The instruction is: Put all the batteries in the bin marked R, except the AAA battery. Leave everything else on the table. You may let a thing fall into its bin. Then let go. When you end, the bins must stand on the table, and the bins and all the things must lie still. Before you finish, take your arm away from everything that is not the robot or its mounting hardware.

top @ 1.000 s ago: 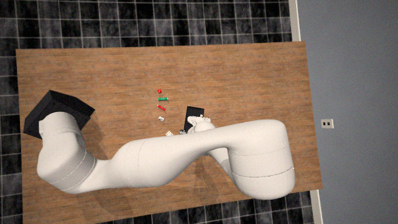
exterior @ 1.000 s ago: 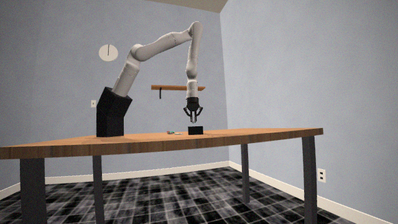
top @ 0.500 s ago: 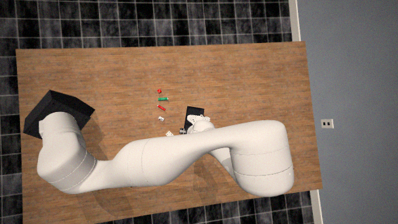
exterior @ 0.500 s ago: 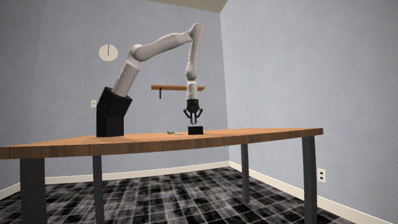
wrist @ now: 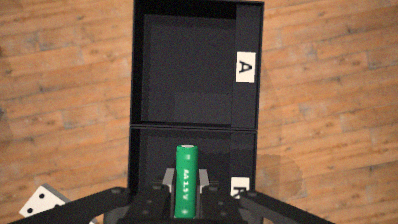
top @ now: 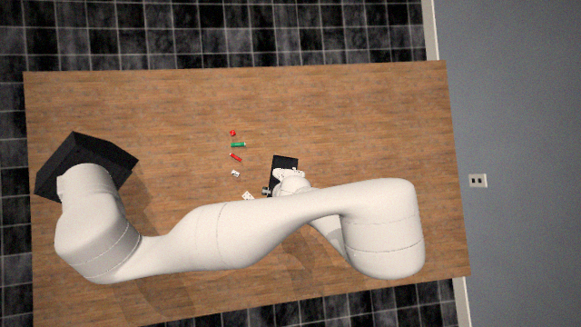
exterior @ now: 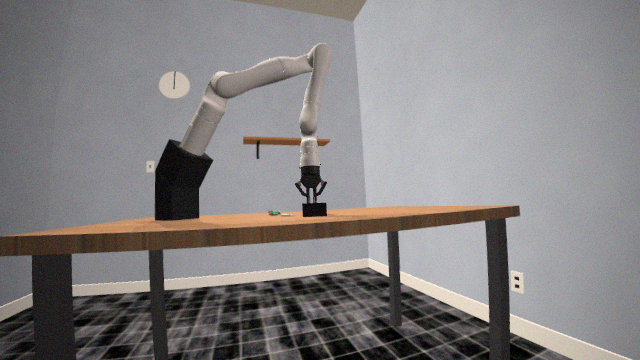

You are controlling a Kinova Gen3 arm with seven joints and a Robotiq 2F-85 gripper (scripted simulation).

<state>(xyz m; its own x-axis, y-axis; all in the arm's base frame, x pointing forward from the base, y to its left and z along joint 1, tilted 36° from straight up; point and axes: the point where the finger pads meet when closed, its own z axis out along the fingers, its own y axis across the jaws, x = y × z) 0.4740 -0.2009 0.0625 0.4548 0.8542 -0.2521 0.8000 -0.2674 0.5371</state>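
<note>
Now: hand 30 mm above the black bin and 10 mm to the left of it. Round my hand: tiny white thing: 110 mm to the left, 110 mm behind, 40 mm below; red battery: 160 mm to the left, 90 mm behind, 50 mm below; flat white item: 100 mm behind, 50 mm below, 20 mm to the left.
</note>
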